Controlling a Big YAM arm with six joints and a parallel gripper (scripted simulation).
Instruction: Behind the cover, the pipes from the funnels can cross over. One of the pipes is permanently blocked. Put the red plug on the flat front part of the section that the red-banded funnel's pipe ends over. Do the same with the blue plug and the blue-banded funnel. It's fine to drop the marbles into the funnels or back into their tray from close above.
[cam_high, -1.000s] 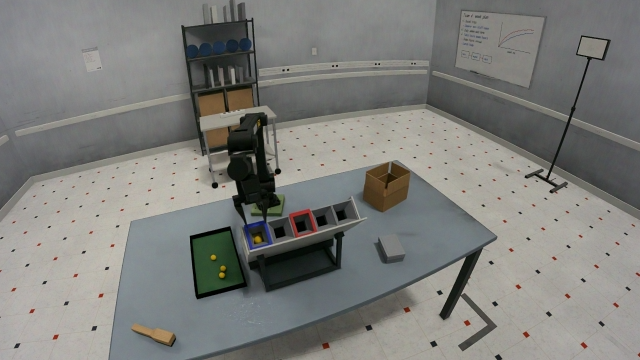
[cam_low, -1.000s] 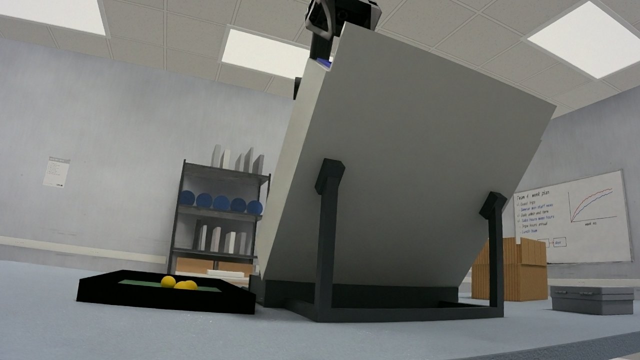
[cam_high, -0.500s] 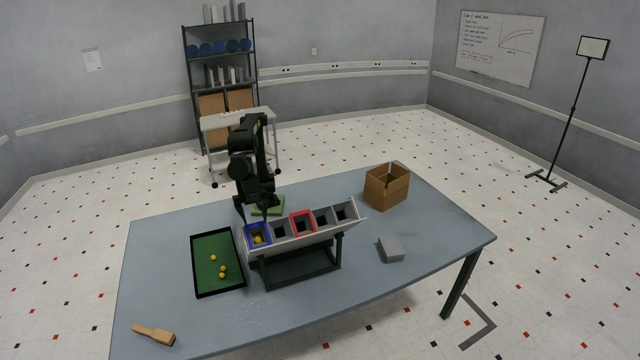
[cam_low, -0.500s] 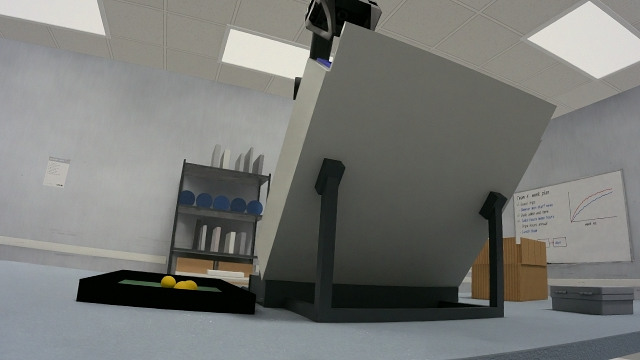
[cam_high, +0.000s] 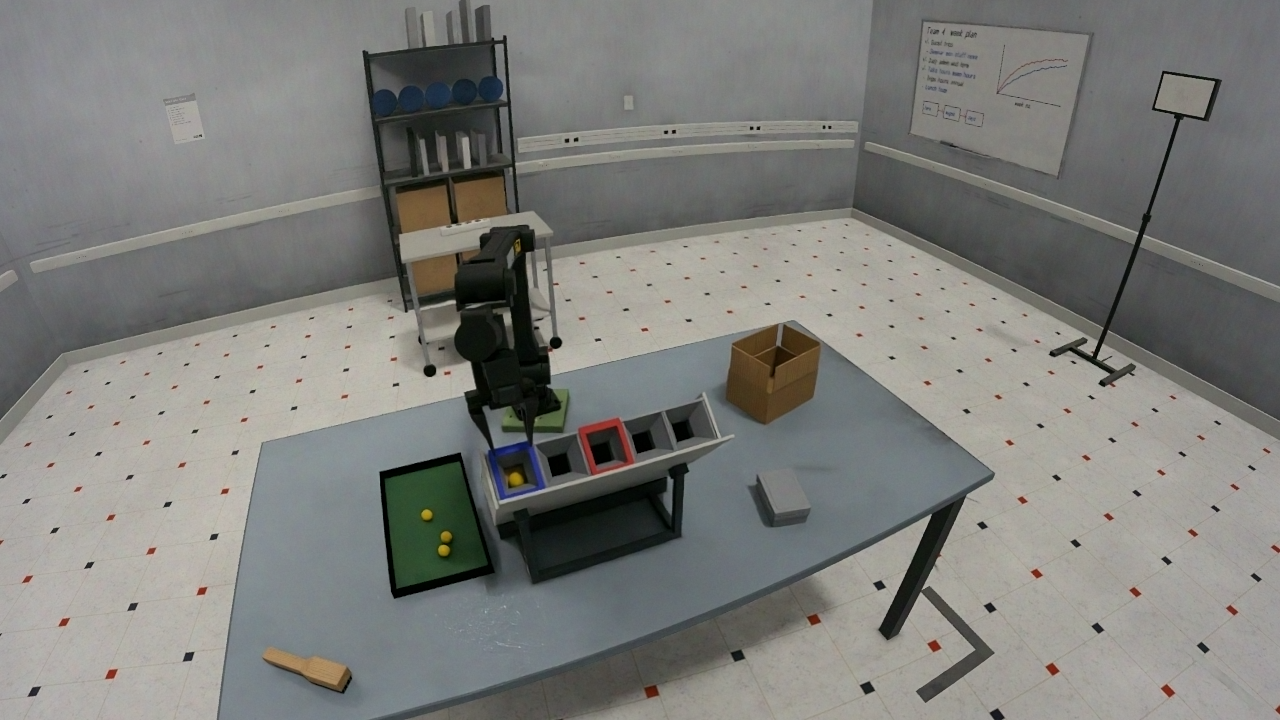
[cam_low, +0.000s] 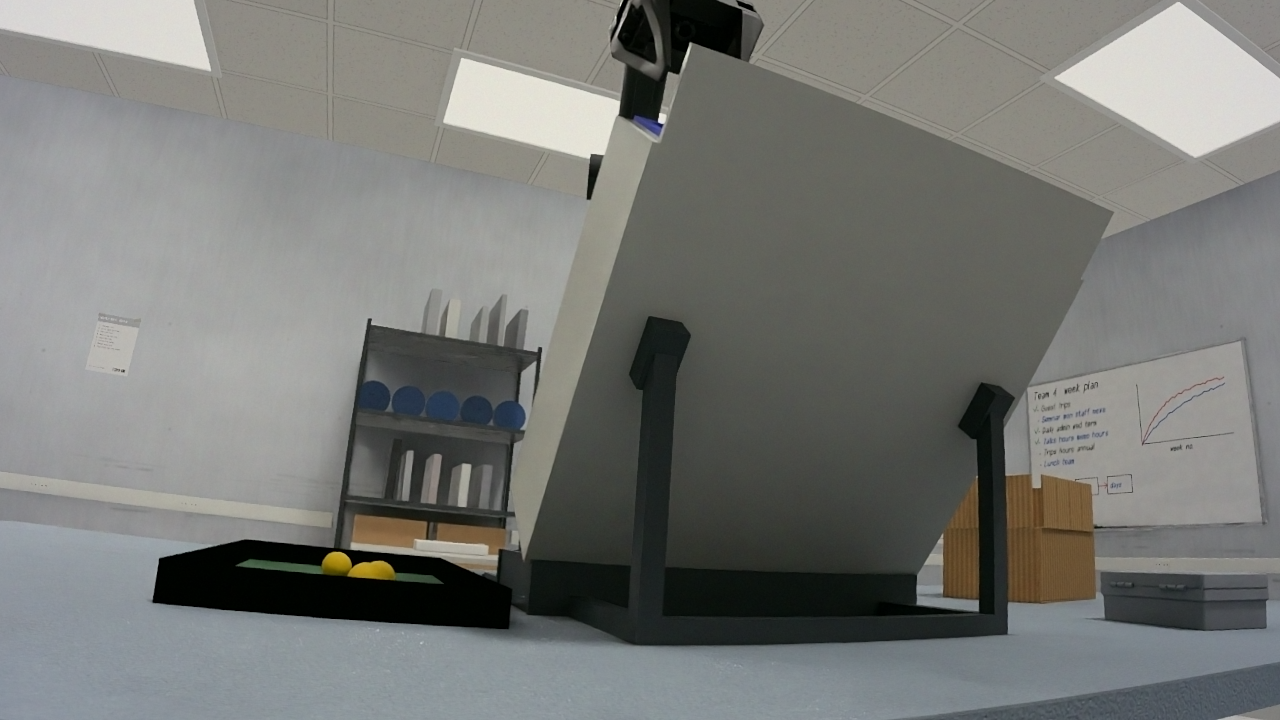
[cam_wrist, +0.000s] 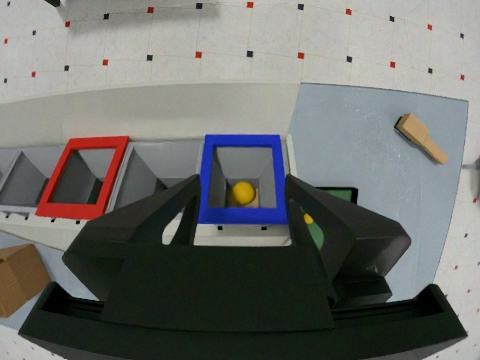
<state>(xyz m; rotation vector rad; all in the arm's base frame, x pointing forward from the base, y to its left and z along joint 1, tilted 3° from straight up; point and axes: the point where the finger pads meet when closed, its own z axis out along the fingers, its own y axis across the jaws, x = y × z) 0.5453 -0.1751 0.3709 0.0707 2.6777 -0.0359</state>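
My gripper is now 50 mm above the blue band. The rest, counted from my hand: cover: 140 mm behind, 160 mm to the left, 160 mm below; green tray: 280 mm behind, 160 mm to the right, 360 mm below; red band: 10 mm ahead, 150 mm to the left, 50 mm below.
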